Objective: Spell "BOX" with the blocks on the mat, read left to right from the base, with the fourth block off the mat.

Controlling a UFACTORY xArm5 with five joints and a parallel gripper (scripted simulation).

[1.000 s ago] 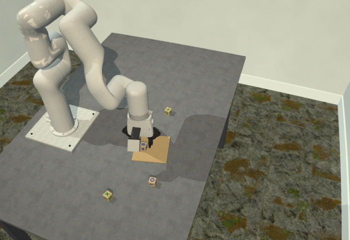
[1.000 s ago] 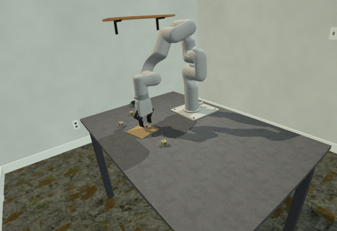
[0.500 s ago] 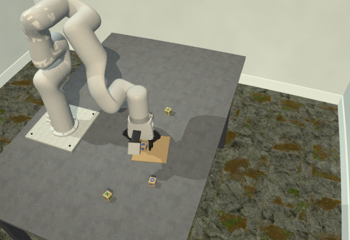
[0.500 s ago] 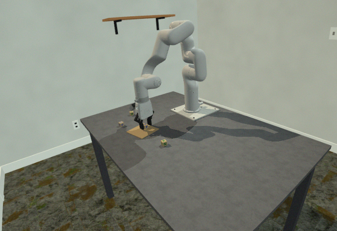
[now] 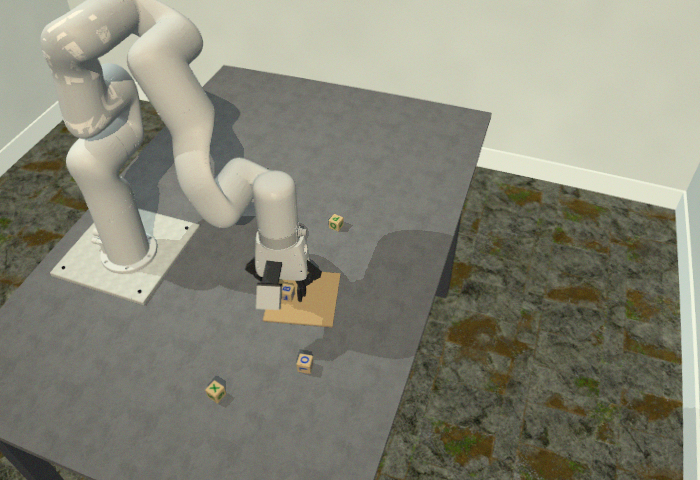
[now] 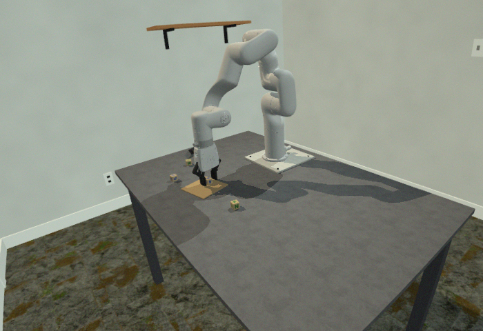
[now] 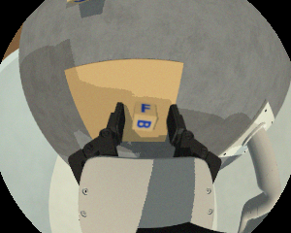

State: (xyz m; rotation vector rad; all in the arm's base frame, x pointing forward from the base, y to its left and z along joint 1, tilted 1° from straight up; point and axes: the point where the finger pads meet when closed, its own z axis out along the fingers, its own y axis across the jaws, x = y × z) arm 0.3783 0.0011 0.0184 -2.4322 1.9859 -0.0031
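Now: the B block 1 cm below my hand. From my hand the other things lie so: X block (3 cm behind, 25 cm to the right, 1 cm below); tan mat (3 cm ahead, 1 cm to the left, 2 cm below); O block (10 cm ahead, 14 cm to the right, 1 cm below).
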